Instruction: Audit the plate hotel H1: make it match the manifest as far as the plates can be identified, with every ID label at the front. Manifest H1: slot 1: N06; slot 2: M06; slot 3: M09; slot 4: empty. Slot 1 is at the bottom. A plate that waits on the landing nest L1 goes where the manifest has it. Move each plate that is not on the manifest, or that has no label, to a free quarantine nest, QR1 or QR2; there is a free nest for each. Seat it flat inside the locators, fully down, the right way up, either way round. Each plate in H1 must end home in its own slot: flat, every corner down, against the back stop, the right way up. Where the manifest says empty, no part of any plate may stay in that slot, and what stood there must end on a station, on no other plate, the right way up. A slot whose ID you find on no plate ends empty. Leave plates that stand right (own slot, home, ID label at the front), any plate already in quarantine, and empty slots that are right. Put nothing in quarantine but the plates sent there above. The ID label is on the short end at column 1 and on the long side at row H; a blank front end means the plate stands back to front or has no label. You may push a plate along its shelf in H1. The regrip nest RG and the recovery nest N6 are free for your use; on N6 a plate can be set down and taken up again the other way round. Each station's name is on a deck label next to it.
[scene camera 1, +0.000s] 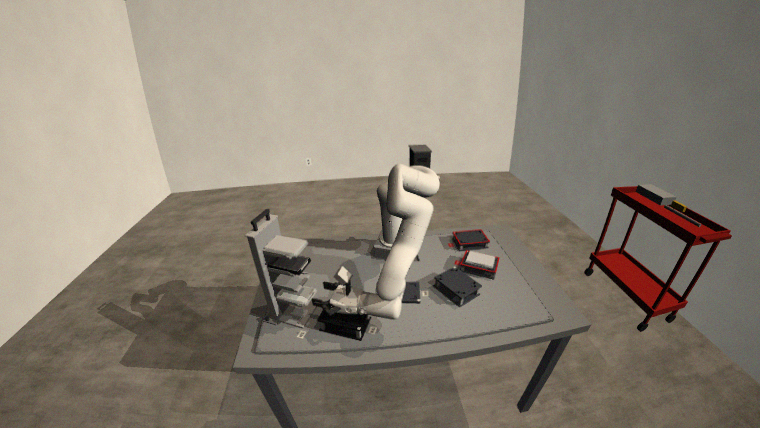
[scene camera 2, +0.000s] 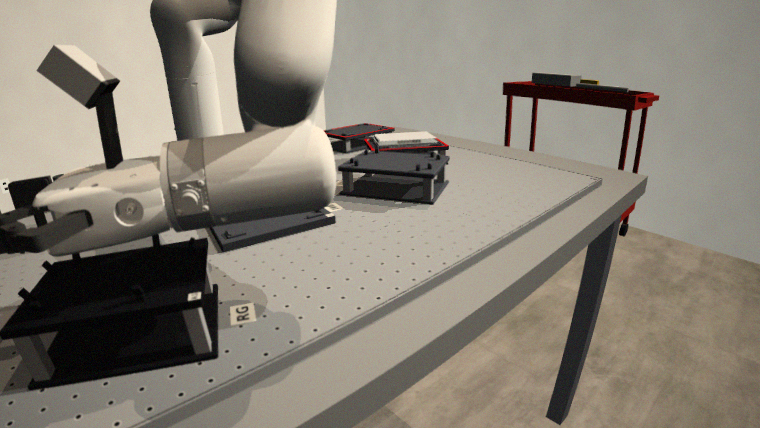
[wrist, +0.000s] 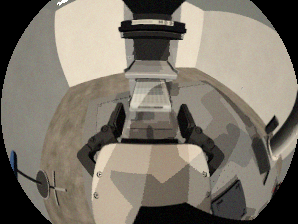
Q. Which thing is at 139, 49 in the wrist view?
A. A plate hotel H1.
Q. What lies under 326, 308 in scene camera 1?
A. My gripper.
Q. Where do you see my gripper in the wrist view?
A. At 151, 109
